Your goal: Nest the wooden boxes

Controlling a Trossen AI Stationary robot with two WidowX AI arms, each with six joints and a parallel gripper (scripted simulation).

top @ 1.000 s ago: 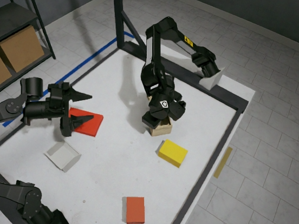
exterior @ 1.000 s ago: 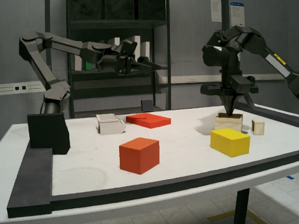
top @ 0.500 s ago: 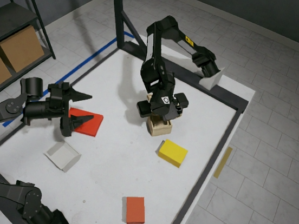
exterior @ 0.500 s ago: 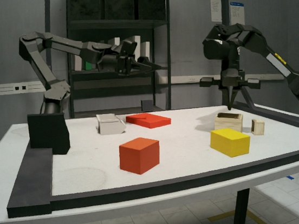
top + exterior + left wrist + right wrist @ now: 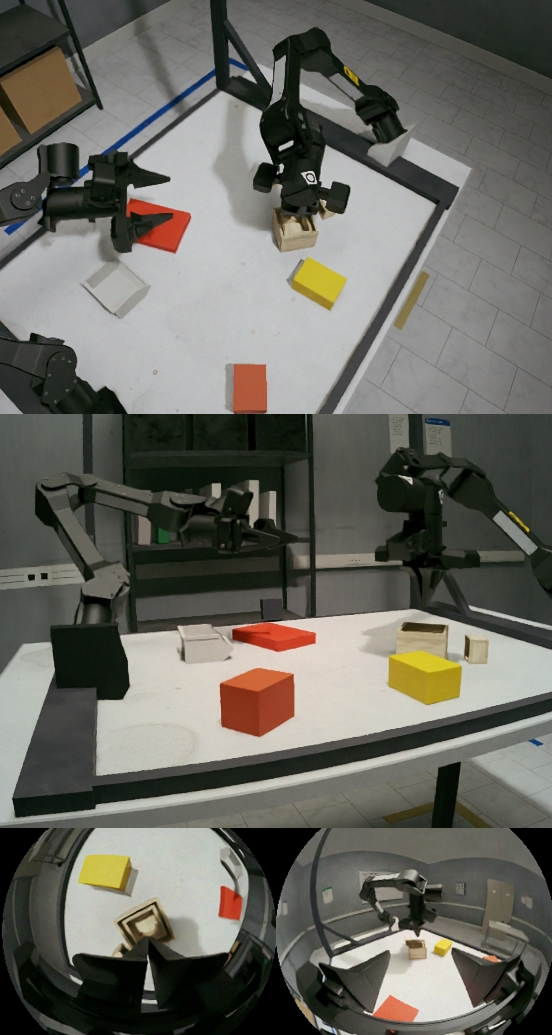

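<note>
My left hand is 120 mm above the small wooden box, 110 mm to the right of it and 10 mm short of it. From my left hand the other things lie so: medium wooden box: 120 mm below; then biggest wooden box: 120 mm below; then tiny wooden box: 140 mm behind, 130 mm below, 90 mm to the left.
</note>
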